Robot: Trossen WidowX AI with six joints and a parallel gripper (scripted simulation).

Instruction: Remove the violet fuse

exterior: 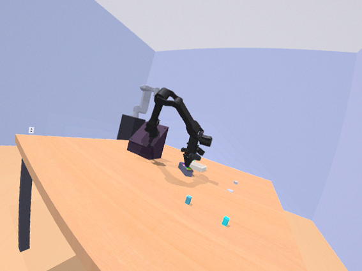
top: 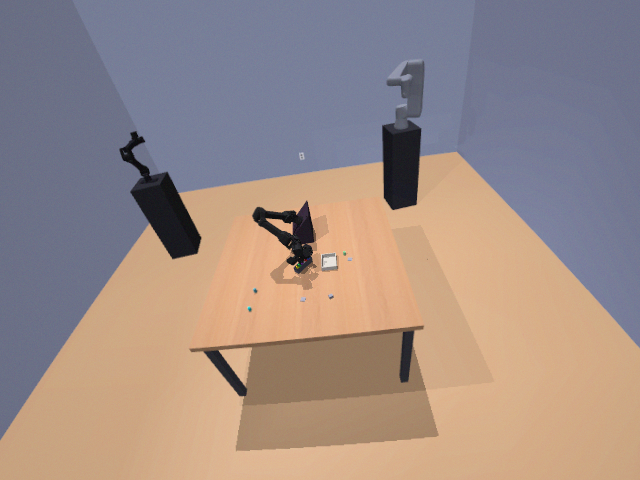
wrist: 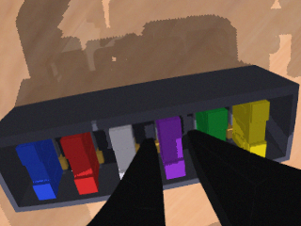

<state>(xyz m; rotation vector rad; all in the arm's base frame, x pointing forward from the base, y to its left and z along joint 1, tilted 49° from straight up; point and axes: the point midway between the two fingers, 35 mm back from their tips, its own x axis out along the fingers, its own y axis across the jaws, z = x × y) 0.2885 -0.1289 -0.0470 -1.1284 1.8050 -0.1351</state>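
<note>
My gripper tip is 2 cm short of the white tray, 18 cm to the right of it and 3 cm above it.
</note>
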